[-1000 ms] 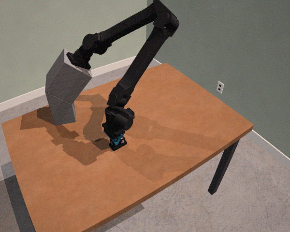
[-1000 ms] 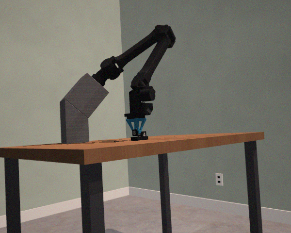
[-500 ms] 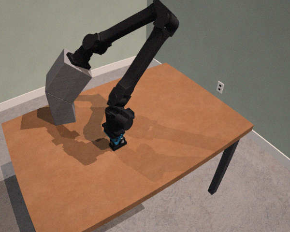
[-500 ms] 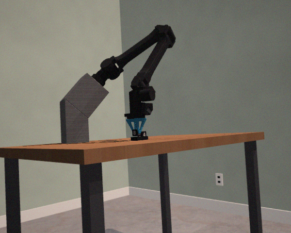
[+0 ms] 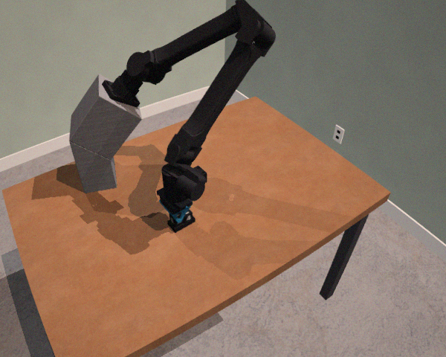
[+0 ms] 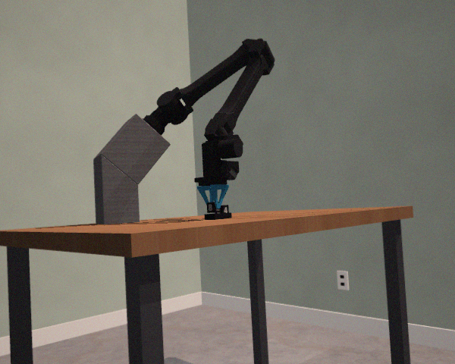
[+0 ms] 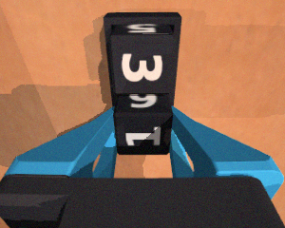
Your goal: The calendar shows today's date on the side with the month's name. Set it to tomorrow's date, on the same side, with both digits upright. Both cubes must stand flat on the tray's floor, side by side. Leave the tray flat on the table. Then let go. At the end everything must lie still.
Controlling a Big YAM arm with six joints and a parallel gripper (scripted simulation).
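My gripper is now 30 mm above the black tray and 20 mm to the right of it.
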